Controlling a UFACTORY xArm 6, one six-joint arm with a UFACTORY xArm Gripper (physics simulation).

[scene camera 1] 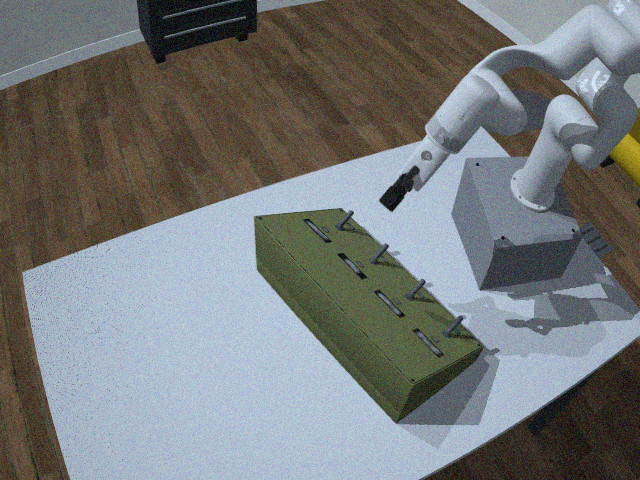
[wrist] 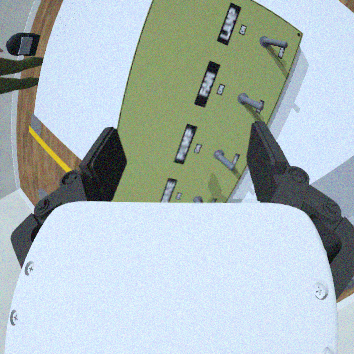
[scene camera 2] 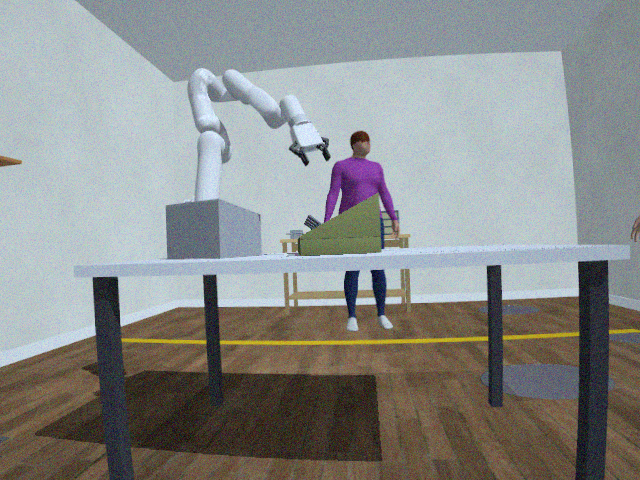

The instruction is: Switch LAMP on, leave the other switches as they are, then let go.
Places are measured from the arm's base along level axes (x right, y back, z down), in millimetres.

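Where they show: gripper, between the fingertips: (scene camera 1: 394, 196) (wrist: 183, 140) (scene camera 2: 318, 161); arm's base, origin of its link: (scene camera 1: 532, 190) (scene camera 2: 205, 209).
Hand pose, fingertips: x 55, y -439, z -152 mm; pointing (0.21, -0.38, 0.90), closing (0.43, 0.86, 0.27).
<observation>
Each offset is from my fingertips to the top centre of the thing. "pt": to the spot under its first point.
The green sloped switch panel (scene camera 1: 330, 289) (scene camera 2: 356, 227) (wrist: 150, 90) stands on the table with four grey levers along its robot-side edge. The LAMP label @(dx +154, dy -58, dz +207 mm) (wrist: 229, 24) is at the top of the wrist view; the LAMP lever @(dx +160, dy +23, dz +208 mm) (scene camera 1: 345, 220) (wrist: 274, 42) beside it leans away from its ON mark @(pt dx +156, dy -34, dz +224 mm) (wrist: 243, 29), toward the other mark. The FAN lever @(dx +40, dy +31, dz +208 mm) (scene camera 1: 379, 253) (wrist: 250, 101) and the third lever @(dx -80, dy +39, dz +208 mm) (scene camera 1: 415, 289) (wrist: 226, 159) lean the same way. The fourth lever @(dx -200, dy +47, dz +208 mm) (scene camera 1: 453, 326) is partly hidden in the wrist view. My gripper (scene camera 1: 388, 202) (scene camera 2: 316, 161) (wrist: 183, 140) is open and empty, above the panel and apart from the levers.
The grey robot base block (scene camera 1: 532, 222) (scene camera 2: 192, 232) stands on the white table (scene camera 1: 170, 335) (scene camera 2: 465, 254), on the lever side of the panel. A person in purple (scene camera 2: 359, 180) stands beyond the table, near a wooden bench (scene camera 2: 346, 294). A dark cabinet (scene camera 1: 199, 23) stands on the floor.
</observation>
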